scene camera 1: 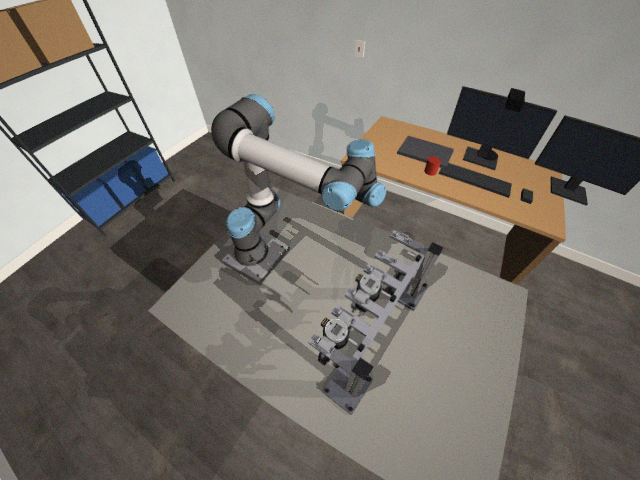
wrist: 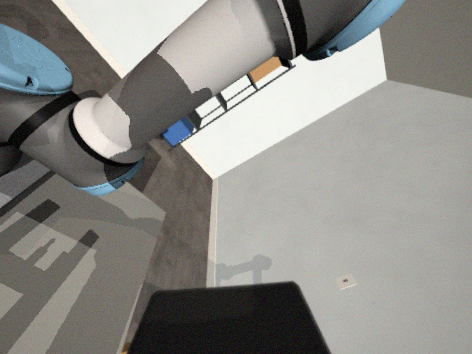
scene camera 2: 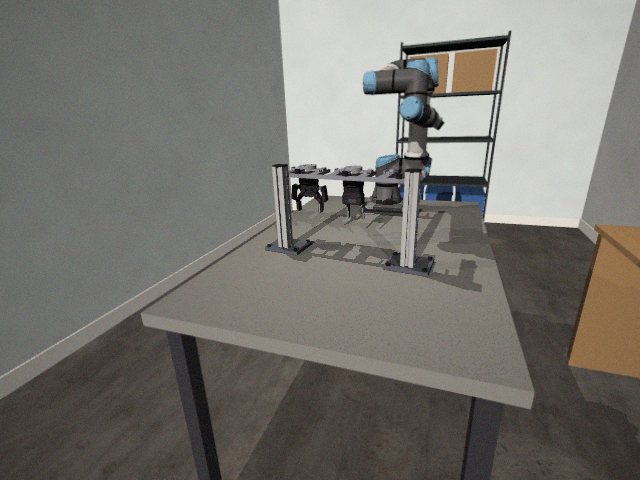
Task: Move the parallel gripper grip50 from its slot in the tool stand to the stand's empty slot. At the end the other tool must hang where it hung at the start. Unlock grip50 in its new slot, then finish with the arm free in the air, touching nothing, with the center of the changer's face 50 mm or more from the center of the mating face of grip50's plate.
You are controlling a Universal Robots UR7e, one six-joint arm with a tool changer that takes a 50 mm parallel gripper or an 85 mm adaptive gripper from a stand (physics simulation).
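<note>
Visible are a tool stand [scene camera 1: 346,388], an adaptive gripper [scene camera 2: 309,187] and a parallel gripper grip50 [scene camera 2: 353,193]. The adaptive gripper is out of frame in the wrist view, and the parallel gripper grip50 is out of frame in the wrist view.
</note>
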